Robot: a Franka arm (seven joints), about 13 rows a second.
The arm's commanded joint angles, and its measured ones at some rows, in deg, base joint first. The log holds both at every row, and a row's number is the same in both.
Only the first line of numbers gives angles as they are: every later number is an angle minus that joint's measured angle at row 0.
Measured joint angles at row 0:
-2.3 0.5 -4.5 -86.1 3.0 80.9 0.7
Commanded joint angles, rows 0 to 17:
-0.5 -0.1 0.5 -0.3 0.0 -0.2 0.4
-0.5 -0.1 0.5 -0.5 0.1 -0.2 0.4
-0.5 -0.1 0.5 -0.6 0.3 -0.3 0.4
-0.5 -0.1 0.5 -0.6 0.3 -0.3 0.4
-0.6 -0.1 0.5 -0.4 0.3 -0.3 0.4
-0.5 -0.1 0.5 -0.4 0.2 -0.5 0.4
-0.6 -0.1 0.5 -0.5 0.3 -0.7 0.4
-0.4 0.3 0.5 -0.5 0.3 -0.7 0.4
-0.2 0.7 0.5 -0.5 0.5 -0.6 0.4
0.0 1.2 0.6 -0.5 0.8 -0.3 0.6
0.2 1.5 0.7 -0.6 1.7 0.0 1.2
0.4 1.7 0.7 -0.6 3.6 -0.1 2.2
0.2 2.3 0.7 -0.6 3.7 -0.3 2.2
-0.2 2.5 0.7 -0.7 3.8 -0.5 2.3
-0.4 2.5 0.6 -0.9 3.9 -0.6 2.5
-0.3 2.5 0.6 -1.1 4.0 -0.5 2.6
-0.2 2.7 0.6 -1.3 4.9 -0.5 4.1
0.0 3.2 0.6 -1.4 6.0 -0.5 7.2
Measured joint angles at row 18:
0.3 3.1 0.3 -0.8 4.0 -0.3 3.2
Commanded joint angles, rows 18 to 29:
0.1 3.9 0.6 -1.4 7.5 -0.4 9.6
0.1 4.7 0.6 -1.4 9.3 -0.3 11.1
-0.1 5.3 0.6 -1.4 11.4 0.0 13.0
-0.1 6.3 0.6 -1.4 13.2 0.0 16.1
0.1 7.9 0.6 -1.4 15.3 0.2 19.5
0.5 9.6 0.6 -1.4 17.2 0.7 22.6
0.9 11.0 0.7 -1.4 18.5 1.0 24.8
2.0 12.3 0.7 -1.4 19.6 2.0 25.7
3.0 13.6 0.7 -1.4 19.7 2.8 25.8
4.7 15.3 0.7 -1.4 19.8 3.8 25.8
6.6 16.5 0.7 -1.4 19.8 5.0 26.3
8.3 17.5 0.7 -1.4 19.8 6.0 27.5
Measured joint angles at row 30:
5.4 15.8 0.9 -2.1 18.8 4.9 24.8
